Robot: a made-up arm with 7 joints.
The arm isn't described. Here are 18 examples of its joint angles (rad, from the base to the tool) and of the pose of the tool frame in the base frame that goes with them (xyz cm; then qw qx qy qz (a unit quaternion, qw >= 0)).
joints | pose
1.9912 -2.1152 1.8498 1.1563 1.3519 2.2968 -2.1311 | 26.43 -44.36 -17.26 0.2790 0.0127 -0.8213 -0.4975
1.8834 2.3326 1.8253 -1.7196 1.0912 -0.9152 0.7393 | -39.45 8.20 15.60 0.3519 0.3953 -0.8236 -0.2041
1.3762 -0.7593 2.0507 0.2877 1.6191 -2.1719 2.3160 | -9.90 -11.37 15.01 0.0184 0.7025 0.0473 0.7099
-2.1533 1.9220 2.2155 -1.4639 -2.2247 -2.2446 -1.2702 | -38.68 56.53 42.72 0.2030 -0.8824 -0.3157 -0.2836
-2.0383 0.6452 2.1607 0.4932 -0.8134 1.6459 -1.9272 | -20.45 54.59 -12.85 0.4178 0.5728 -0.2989 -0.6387
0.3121 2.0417 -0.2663 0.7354 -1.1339 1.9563 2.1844 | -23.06 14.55 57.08 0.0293 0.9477 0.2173 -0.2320
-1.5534 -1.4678 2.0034 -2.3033 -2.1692 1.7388 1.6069 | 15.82 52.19 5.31 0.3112 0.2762 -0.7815 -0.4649
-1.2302 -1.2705 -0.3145 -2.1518 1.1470 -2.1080 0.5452 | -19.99 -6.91 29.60 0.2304 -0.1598 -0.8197 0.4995
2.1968 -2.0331 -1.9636 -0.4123 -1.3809 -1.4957 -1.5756 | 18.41 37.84 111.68 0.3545 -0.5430 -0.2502 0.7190
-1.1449 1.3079 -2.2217 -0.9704 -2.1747 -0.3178 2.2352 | -29.50 20.80 14.18 0.3213 0.7169 -0.4871 0.3815
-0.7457 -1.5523 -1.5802 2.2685 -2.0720 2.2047 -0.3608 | 27.05 16.24 14.08 0.1528 0.5568 -0.7768 0.2514
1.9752 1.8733 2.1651 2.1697 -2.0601 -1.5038 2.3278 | -7.34 21.84 66.04 0.3680 0.7340 0.5681 0.0553
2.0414 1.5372 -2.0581 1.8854 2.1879 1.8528 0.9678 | -19.92 26.54 -20.22 0.2273 -0.8989 -0.2064 -0.3127
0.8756 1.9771 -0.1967 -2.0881 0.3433 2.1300 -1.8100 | -46.49 13.32 -13.23 0.5487 -0.2650 -0.5823 -0.5381
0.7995 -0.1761 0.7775 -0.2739 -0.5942 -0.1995 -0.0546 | -62.79 5.83 72.48 0.9416 -0.0885 -0.1765 -0.2728
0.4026 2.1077 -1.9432 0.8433 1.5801 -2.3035 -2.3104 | 1.68 -24.29 71.63 0.1270 -0.2046 -0.9219 0.3035
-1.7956 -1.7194 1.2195 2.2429 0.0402 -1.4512 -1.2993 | -51.29 -12.29 -1.21 0.0712 0.5066 0.8591 -0.0157
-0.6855 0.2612 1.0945 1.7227 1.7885 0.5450 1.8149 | -10.50 -29.49 1.21 0.0508 -0.9608 -0.1945 -0.1908
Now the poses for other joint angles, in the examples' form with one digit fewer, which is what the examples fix.
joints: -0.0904 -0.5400 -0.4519 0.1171 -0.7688 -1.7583 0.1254
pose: -68.1 6.7 48.0 0.843 -0.128 -0.521 -0.039
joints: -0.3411 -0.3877 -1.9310 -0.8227 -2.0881 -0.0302 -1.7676
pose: -12.5 -46.5 94.9 0.829 -0.396 0.394 0.022
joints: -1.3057 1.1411 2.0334 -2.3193 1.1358 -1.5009 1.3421
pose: 16.9 4.7 17.2 0.651 -0.697 0.187 -0.234
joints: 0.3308 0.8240 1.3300 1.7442 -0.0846 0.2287 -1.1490
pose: 59.5 -70.0 33.3 0.836 0.071 0.471 0.272
